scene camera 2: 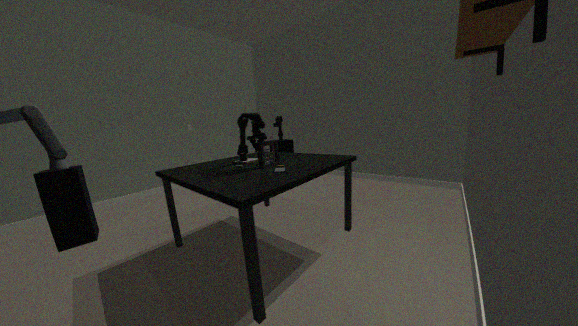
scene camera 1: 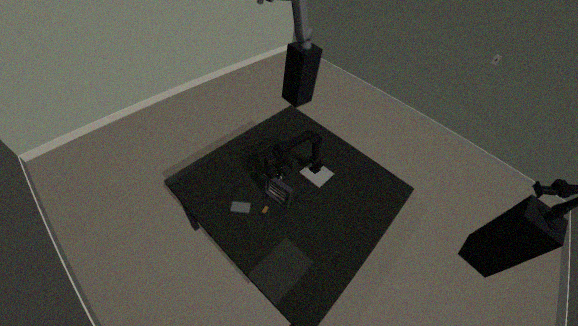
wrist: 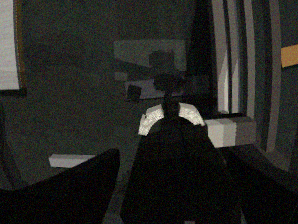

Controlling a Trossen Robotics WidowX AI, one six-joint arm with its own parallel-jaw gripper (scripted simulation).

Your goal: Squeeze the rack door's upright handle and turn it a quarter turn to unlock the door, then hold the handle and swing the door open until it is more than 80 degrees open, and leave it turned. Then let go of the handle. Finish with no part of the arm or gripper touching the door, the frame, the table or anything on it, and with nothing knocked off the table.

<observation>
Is my gripper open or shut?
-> Open.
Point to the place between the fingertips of my gripper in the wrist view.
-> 174, 157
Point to a dark handle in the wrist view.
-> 178, 189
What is my gripper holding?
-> Nothing.
</observation>
